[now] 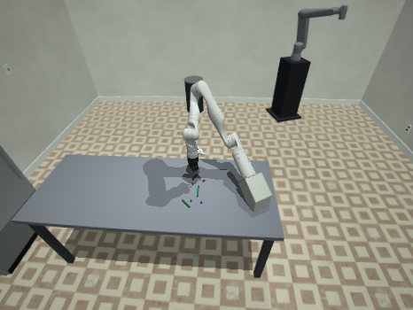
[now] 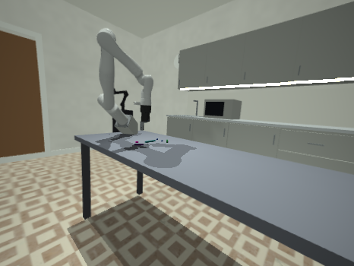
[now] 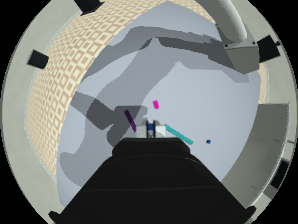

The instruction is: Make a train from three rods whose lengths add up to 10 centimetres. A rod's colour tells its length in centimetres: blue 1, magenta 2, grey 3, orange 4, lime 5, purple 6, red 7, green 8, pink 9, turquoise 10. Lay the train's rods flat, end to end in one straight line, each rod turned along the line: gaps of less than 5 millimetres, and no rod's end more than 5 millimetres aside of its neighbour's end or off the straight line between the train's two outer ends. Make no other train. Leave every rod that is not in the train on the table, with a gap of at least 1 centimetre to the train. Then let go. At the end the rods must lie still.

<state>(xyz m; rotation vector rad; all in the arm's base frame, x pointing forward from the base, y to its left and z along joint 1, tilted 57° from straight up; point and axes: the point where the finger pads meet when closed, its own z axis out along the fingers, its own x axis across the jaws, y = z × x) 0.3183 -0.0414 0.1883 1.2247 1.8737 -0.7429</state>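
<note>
The magenta rod lies 11 cm below my hand and 4 cm behind it. From my hand the other things lie so: turquoise rod 11 cm below, 9 cm to the left, 2 cm ahead; then green rod 18 cm to the left, 13 cm ahead, 11 cm below; then purple rod 11 cm below, 5 cm to the right, 1 cm ahead.
</note>
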